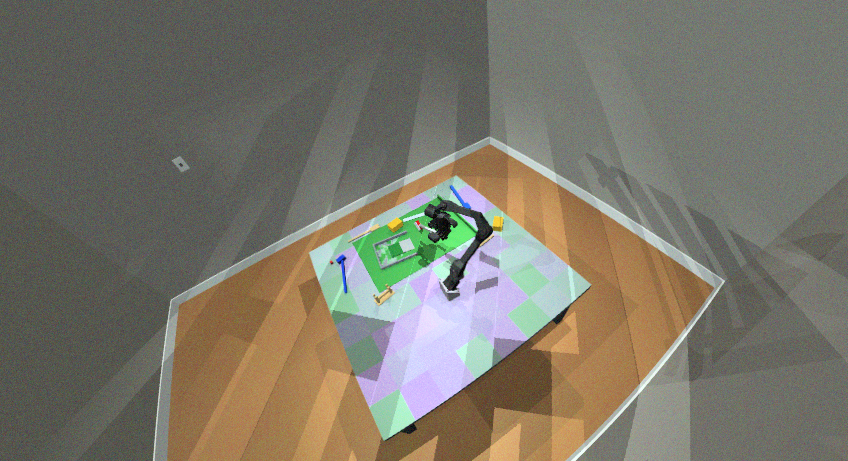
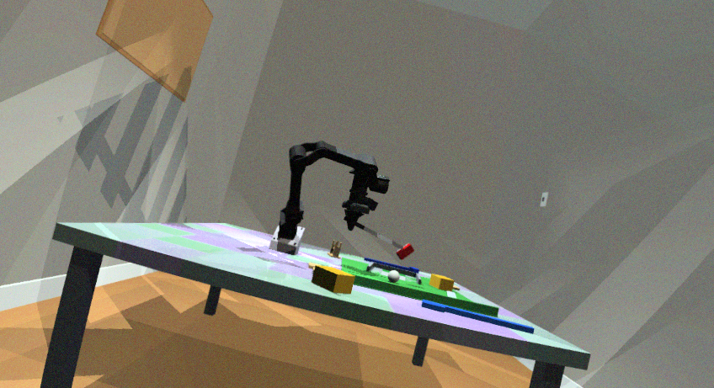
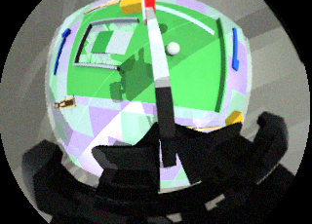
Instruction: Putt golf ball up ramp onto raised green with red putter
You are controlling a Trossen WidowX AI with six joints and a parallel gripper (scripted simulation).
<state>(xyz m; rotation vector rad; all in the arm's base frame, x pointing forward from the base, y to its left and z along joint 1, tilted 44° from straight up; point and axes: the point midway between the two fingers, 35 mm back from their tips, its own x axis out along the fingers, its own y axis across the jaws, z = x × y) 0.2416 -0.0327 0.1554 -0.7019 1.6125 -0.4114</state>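
Right now the red putter is 110 mm ahead of my gripper tip and 30 mm to the left of it. Round my gripper tip: white golf ball (190 mm ahead, 120 mm below, 30 mm to the right); green mat (240 mm ahead, 140 mm below, 100 mm to the left).
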